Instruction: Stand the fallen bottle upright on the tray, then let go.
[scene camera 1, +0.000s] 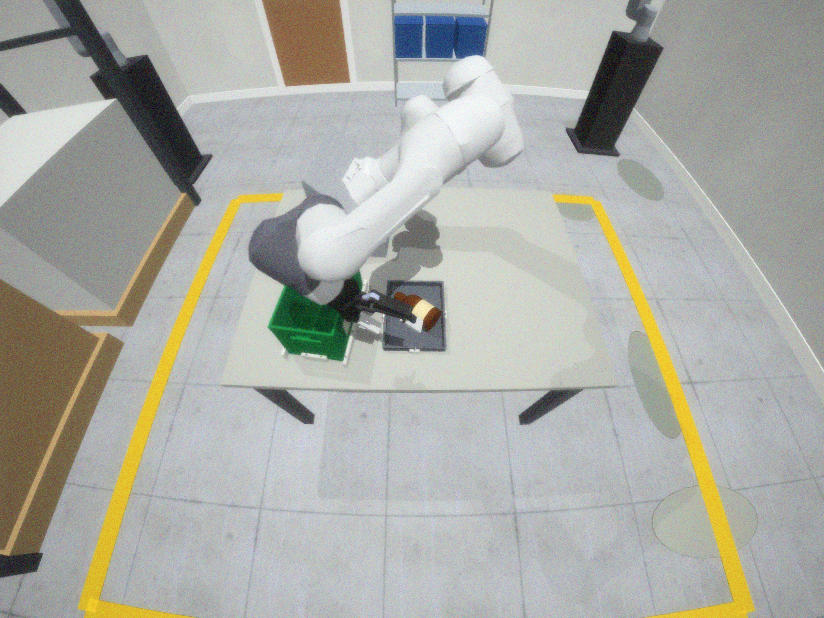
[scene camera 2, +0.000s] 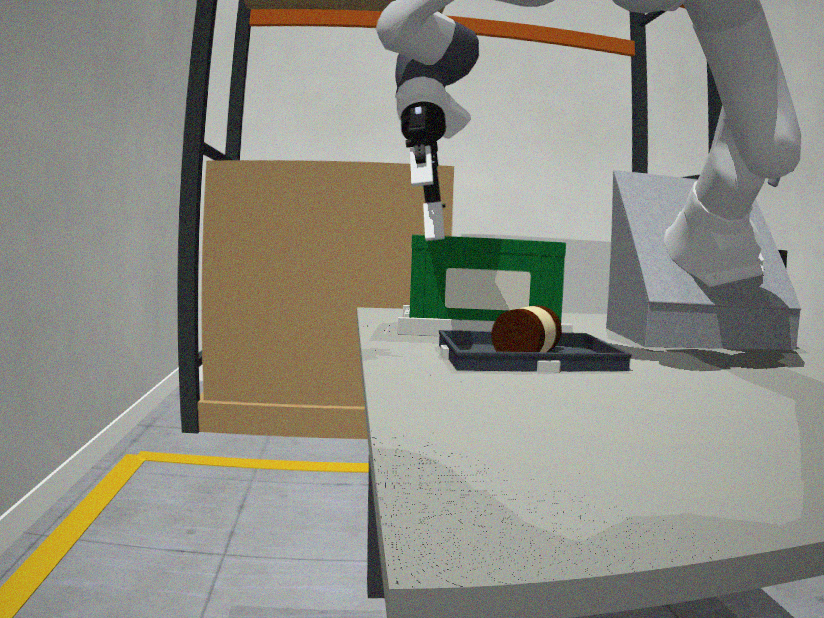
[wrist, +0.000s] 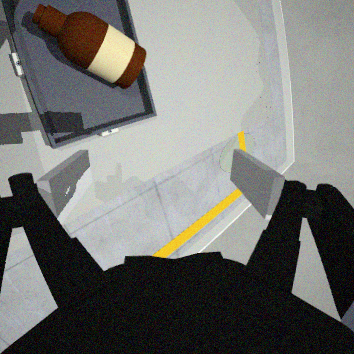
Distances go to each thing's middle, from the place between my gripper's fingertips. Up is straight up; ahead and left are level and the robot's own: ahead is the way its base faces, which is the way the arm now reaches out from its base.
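Labels:
There is the brown bottle (scene camera 2: 537, 328), and relative to my hand it sits 5 cm to the left, 15 cm behind and 17 cm below.

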